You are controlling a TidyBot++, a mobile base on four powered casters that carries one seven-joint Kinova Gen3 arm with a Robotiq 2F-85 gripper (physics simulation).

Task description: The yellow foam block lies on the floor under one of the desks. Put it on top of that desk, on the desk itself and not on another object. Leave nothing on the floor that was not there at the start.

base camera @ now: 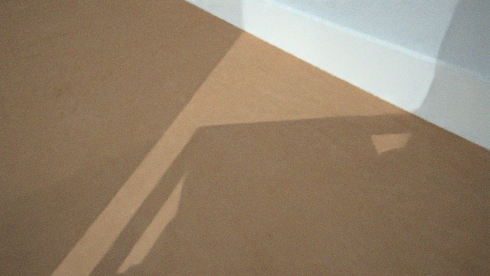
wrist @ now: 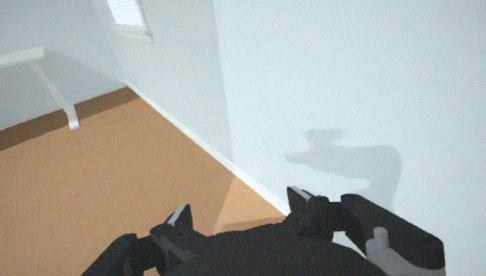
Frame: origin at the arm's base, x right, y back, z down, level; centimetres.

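Seen in the pictures: gripper, between the fingertips: [wrist: 240, 206].
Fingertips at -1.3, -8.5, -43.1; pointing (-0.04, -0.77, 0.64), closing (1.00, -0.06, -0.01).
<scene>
A point is followed by its place in that frame, as x, y, z.
My gripper [wrist: 240, 206] {-1.3, -8.5, -43.1} is open, its two dark fingers wide apart with no object between them, at the bottom of the wrist view. The yellow foam block does not show in either view. At the left edge of the wrist view, part of a white piece of furniture [wrist: 22, 57] {-177.3, -172.6, -32.4} shows, with a thin slanting leg down to a foot on the floor; it may be part of a desk, but I cannot tell.
A pale blue wall [base camera: 400, 30] {19.6, -51.6, 28.5} [wrist: 350, 75] {28.5, -40.3, -40.7} with a white baseboard [base camera: 345, 60] {14.1, -56.4, 35.7} [wrist: 200, 147] {-29.6, -111.1, 37.8} runs close along the right. The brown floor [base camera: 100, 75] {-35.8, -64.6, 39.6} [wrist: 125, 160] {-91.1, -106.3, 39.6} carries shadows. A window [wrist: 126, 12] {-73.0, -167.9, -54.2} is in the wall farther back, near the room's corner.
</scene>
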